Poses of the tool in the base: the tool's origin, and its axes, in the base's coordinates. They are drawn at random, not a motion.
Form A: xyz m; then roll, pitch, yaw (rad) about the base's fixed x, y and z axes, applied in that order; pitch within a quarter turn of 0, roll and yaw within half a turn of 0.
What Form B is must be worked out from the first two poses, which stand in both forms.
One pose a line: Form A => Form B
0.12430 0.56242 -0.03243 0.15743 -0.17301 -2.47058 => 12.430 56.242 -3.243 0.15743 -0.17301 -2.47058
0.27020 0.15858 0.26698 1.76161 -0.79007 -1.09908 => 27.020 15.858 26.698 1.76161 -0.79007 -1.09908
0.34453 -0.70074 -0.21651 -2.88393 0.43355 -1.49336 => 34.453 -70.074 -21.651 -2.88393 0.43355 -1.49336
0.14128 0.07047 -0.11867 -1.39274 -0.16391 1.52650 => 14.128 7.047 -11.867 -1.39274 -0.16391 1.52650
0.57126 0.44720 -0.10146 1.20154 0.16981 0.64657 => 57.126 44.720 -10.146 1.20154 0.16981 0.64657
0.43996 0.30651 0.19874 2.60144 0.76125 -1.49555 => 43.996 30.651 19.874 2.60144 0.76125 -1.49555
